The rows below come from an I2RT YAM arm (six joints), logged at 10 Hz.
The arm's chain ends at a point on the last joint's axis. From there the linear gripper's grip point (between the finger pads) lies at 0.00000 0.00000 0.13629 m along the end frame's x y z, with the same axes.
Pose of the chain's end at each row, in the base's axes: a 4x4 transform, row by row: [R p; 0 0 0 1], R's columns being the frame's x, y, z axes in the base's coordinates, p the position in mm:
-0.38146 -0.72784 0.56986 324.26; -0.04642 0.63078 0.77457 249.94; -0.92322 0.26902 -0.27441 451.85; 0 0 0 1
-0.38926 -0.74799 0.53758 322.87; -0.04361 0.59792 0.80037 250.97; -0.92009 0.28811 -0.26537 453.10; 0 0 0 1
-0.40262 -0.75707 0.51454 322.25; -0.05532 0.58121 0.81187 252.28; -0.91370 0.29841 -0.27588 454.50; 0 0 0 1
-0.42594 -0.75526 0.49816 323.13; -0.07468 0.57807 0.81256 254.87; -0.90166 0.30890 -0.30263 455.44; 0 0 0 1
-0.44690 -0.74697 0.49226 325.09; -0.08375 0.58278 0.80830 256.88; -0.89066 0.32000 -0.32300 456.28; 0 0 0 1
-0.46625 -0.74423 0.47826 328.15; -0.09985 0.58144 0.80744 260.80; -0.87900 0.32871 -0.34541 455.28; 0 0 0 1
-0.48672 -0.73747 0.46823 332.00; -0.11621 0.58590 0.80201 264.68; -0.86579 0.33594 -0.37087 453.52; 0 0 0 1
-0.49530 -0.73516 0.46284 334.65; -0.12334 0.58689 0.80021 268.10; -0.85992 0.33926 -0.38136 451.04; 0 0 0 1
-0.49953 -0.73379 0.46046 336.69; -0.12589 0.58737 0.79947 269.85; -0.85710 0.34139 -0.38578 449.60; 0 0 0 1
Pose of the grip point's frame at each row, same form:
-0.38146 -0.72784 0.56986 401.93; -0.04642 0.63078 0.77457 355.51; -0.92322 0.26902 -0.27441 414.45; 0 0 0 1
-0.38926 -0.74799 0.53758 396.14; -0.04361 0.59792 0.80037 360.05; -0.92009 0.28811 -0.26537 416.93; 0 0 0 1
-0.40262 -0.75707 0.51454 392.38; -0.05532 0.58121 0.81187 362.93; -0.91370 0.29841 -0.27588 416.90; 0 0 0 1
-0.42594 -0.75526 0.49816 391.02; -0.07468 0.57807 0.81256 365.61; -0.90166 0.30890 -0.30263 414.19; 0 0 0 1
-0.44690 -0.74697 0.49226 392.18; -0.08375 0.58278 0.80830 367.04; -0.89066 0.32000 -0.32300 412.26; 0 0 0 1
-0.46625 -0.74423 0.47826 393.33; -0.09985 0.58144 0.80744 370.85; -0.87900 0.32871 -0.34541 408.20; 0 0 0 1
-0.48672 -0.73747 0.46823 395.82; -0.11621 0.58590 0.80201 373.99; -0.86579 0.33594 -0.37087 402.97; 0 0 0 1
-0.49530 -0.73516 0.46284 397.73; -0.12334 0.58689 0.80021 377.16; -0.85992 0.33926 -0.38136 399.06; 0 0 0 1
-0.49953 -0.73379 0.46046 399.45; -0.12589 0.58737 0.79947 378.81; -0.85710 0.34139 -0.38578 397.02; 0 0 0 1

